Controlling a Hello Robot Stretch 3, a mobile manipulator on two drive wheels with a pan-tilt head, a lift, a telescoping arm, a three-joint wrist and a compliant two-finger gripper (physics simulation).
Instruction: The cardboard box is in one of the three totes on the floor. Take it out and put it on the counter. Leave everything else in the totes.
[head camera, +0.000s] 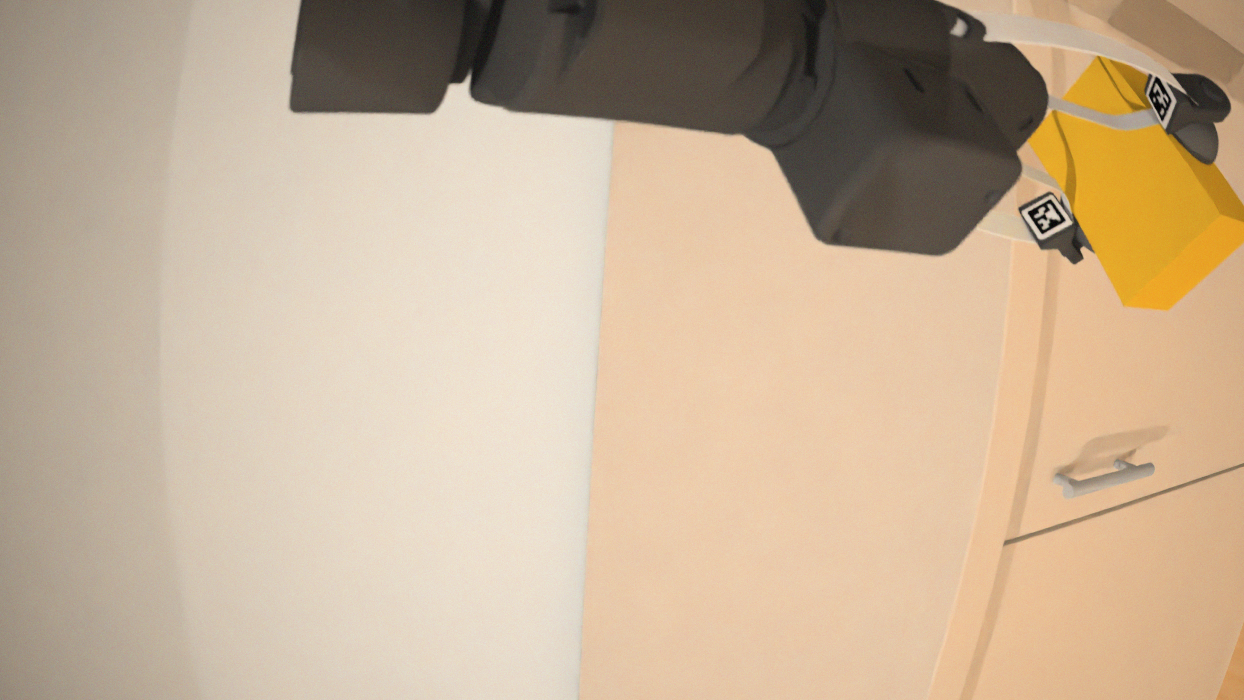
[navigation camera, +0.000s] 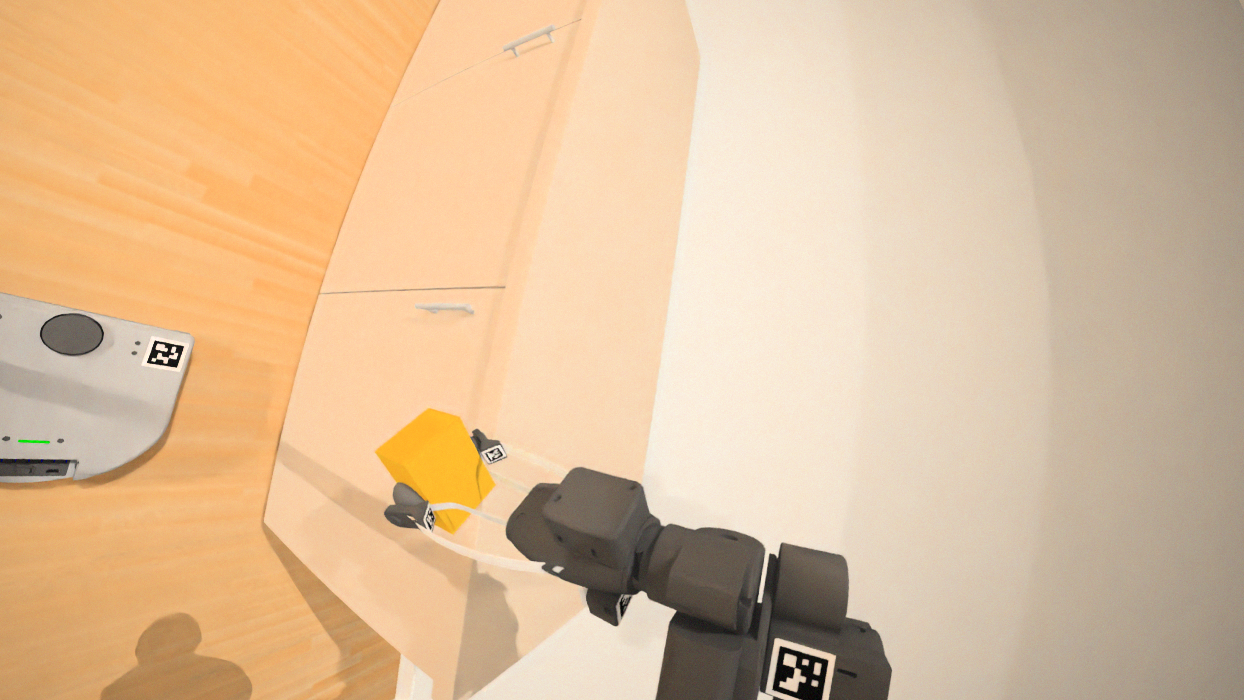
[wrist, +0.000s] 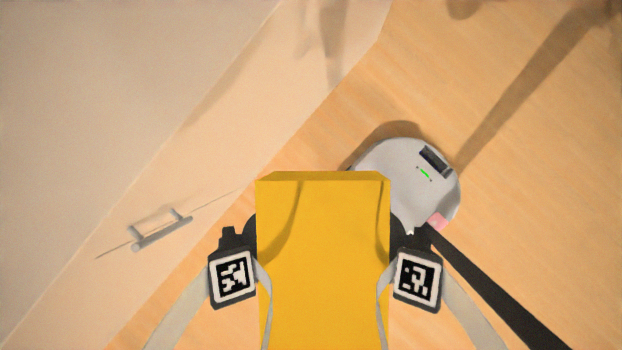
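Where they show: gripper, between the fingertips: (head camera: 1153, 180) (navigation camera: 428, 468); robot's base, origin of its link: (navigation camera: 74, 332).
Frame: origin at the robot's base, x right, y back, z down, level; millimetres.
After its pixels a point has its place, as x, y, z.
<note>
The yellow cardboard box (head camera: 1130, 187) {223, 12, -998} (navigation camera: 433, 461) {204, 3, -998} (wrist: 322, 215) is held between the two fingers of my gripper (head camera: 1135, 178) {237, 21, -953} (navigation camera: 443, 474) {237, 21, -953} (wrist: 323, 233) {237, 21, -953}. The gripper is shut on it, with one fingertip against each side. The box is in the air. The counter (head camera: 782, 435) {581, -196, -911} (navigation camera: 591, 261) {503, -328, -911} (wrist: 100, 90) has a pale top. In the head and navigation views the box shows against the cabinet front, past the top's front edge. In the wrist view it shows over the floor and my base. Its exact height is hard to tell. The totes do not show.
A drawer handle (head camera: 1104, 478) {349, -178, -761} (navigation camera: 443, 308) {349, -178, -752} (wrist: 162, 232) sticks out from the cabinet front. A pale wall (head camera: 374, 348) {994, -212, -1167} (navigation camera: 869, 261) {984, -571, -1453} runs behind the counter. My grey base (navigation camera: 78, 391) {31, 96, -160} (wrist: 405, 175) stands on the wooden floor (navigation camera: 173, 174) {38, -397, 0} (wrist: 550, 175) in front of the cabinet.
</note>
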